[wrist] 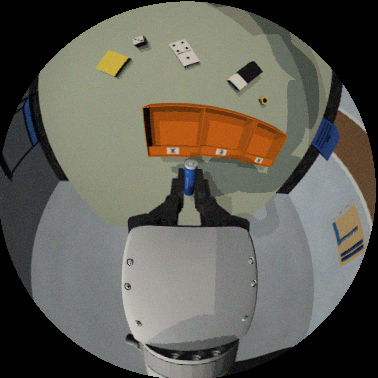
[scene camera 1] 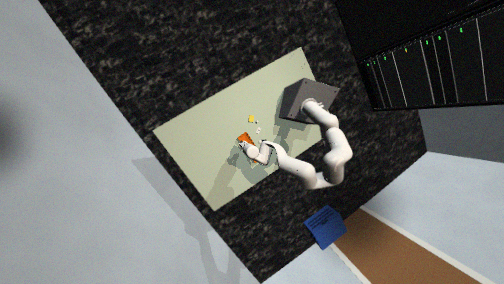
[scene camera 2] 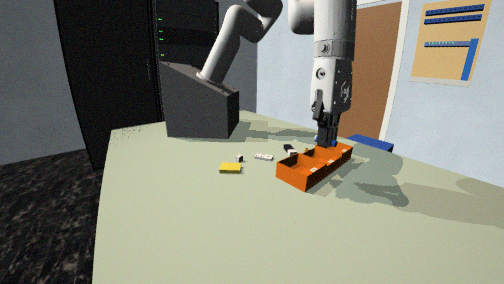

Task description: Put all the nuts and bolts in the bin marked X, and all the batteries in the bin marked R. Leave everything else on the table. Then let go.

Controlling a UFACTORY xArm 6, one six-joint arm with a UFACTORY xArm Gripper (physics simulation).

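Seen in the pictures: gripper, between the fingertips: point(wrist: 189, 176) point(scene camera 2: 326, 144); arm's base, origin of its link: point(scene camera 1: 308, 107) point(scene camera 2: 210, 81).
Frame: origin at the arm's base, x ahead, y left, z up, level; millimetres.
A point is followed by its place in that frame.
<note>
The gripper point(scene camera 1: 242, 145) @(x 516, y 137, z -118 mm) point(scene camera 2: 327, 142) @(x 516, y 137, z -118 mm) point(wrist: 189, 187) @(x 516, y 137, z -118 mm) is shut on a blue battery point(scene camera 2: 333, 143) @(x 536, y 136, z -110 mm) point(wrist: 189, 176) @(x 504, y 132, z -105 mm) with a silver end. In scene camera 2 it shows above the far part of the orange three-compartment tray point(scene camera 1: 244, 136) @(x 480, y 82, z -202 mm) point(scene camera 2: 290, 176) @(x 498, y 62, z -189 mm) point(wrist: 195, 151) @(x 507, y 147, z -174 mm); in the wrist view the battery shows beside the tray's labelled wall. Which compartment is nearest below is unclear. The wrist view shows nothing inside the three compartments. Their white labels are too blurred to read surely; the left one looks like an X. A small brass nut point(scene camera 2: 306, 150) @(x 369, y 218, z -204 mm) point(wrist: 263, 100) @(x 365, y 222, z -201 mm) lies on the table beside the tray.
On the table beyond the tray lie a black-and-white eraser point(scene camera 2: 290, 150) @(x 363, y 158, z -196 mm) point(wrist: 245, 75) @(x 349, y 168, z -196 mm), a white domino point(scene camera 1: 258, 130) @(x 355, y 72, z -202 mm) point(scene camera 2: 264, 157) @(x 364, y 68, z -202 mm) point(wrist: 184, 53) @(x 358, y 74, z -202 mm), a die point(scene camera 2: 239, 158) @(x 352, y -2, z -197 mm) point(wrist: 139, 41) and a yellow block point(scene camera 1: 251, 118) @(x 382, y -38, z -199 mm) point(scene camera 2: 230, 167) @(x 389, y -40, z -199 mm) point(wrist: 113, 63) @(x 386, y -30, z -199 mm). The arm's grey pedestal point(scene camera 1: 295, 102) @(x 93, y -60, z 4 mm) point(scene camera 2: 197, 107) @(x 102, y -72, z -91 mm) stands on the table.
</note>
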